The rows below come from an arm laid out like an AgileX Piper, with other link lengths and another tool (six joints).
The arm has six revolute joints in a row. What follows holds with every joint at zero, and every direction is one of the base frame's. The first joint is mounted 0.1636 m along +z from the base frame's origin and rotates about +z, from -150 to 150 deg. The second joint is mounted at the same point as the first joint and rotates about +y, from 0 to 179.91 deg. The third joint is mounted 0.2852 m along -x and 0.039 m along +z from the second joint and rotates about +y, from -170 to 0 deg. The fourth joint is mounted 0.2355 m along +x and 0.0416 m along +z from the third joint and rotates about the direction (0.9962, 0, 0.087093), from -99.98 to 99.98 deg. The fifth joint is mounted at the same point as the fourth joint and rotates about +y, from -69.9 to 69.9 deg. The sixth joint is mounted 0.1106 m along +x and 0.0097 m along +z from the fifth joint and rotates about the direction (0.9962, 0, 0.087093), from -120 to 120 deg. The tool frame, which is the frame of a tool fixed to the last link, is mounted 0.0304 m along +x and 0.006 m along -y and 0.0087 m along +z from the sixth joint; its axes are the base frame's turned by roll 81.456, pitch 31.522 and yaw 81.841 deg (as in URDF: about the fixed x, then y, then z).
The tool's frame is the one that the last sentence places.
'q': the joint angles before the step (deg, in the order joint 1, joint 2, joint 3, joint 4, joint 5, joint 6). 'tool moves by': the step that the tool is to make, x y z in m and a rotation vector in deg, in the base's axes. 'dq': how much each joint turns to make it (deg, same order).
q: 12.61 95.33 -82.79 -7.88 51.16 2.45
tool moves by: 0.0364 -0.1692 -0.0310 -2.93 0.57 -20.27
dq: -24.04 9.55 -5.57 -1.17 -3.82 -3.56
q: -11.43 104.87 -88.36 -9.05 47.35 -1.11
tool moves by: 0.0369 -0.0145 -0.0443 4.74 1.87 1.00
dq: -2.49 10.60 -7.10 7.32 -1.04 -5.88
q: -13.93 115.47 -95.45 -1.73 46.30 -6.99
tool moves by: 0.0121 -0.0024 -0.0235 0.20 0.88 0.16
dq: 0.06 3.99 -1.36 -0.01 -1.73 -0.06
